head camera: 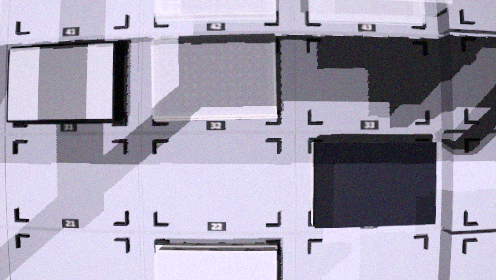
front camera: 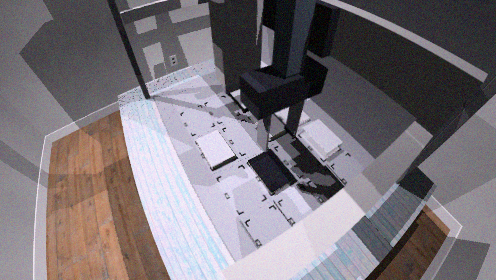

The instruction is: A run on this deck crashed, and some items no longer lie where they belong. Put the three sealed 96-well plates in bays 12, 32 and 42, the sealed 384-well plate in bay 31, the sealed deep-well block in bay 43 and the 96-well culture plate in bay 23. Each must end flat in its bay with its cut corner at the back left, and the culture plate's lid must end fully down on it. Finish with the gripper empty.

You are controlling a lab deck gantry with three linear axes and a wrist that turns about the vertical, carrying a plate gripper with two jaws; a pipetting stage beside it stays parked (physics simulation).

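Places are measured from the robot's base along level axes (x ahead, y left, z up), in millimetres.
Where they show: gripper, fingertip midpoint: [front camera: 276, 139]; robot's base at its link origin: [front camera: 181, 114].
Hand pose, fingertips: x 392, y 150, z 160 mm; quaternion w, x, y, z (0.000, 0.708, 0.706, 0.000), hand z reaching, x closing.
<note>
Each offset is from my fingertips to the centre of the thing. "spot": to the spot under its first point.
The dark lid {0 mm left, 1 mm back, 148 mm down} [front camera: 271, 171] [head camera: 375, 182] covers the culture plate in bay 23; a thin pale edge shows at its left. My gripper [front camera: 279, 140] is open and empty, raised above the deck behind the lid in the front view; it does not show in the head view. A dark-skirted plate {107 mm left, 328 mm back, 153 mm down} [front camera: 237, 100] [head camera: 62, 82] lies in bay 31. A pale plate {110 mm left, 165 mm back, 151 mm down} [head camera: 227, 75] lies in bay 32, another [front camera: 292, 117] [head camera: 215, 9] in bay 42. A white block {214 mm left, 0 mm ahead, 139 mm down} [front camera: 320, 137] [head camera: 367, 10] stands in bay 43. A white-topped plate {107 mm right, 164 mm back, 153 mm down} [front camera: 215, 147] [head camera: 216, 264] lies in the front middle bay. Cut corners are unclear.
Black corner brackets and number labels mark bays 21 {spot: 46 mm right, 328 mm back, 160 mm down} [head camera: 70, 223], 22 [head camera: 216, 226], 33 [head camera: 369, 125] and 41 {spot: 168 mm left, 328 mm back, 160 mm down} [head camera: 70, 31]. Dark shadows cross the deck. A pale front rail [front camera: 300, 232] runs along the near edge, and a dark upright [front camera: 132, 50] stands at the left.
</note>
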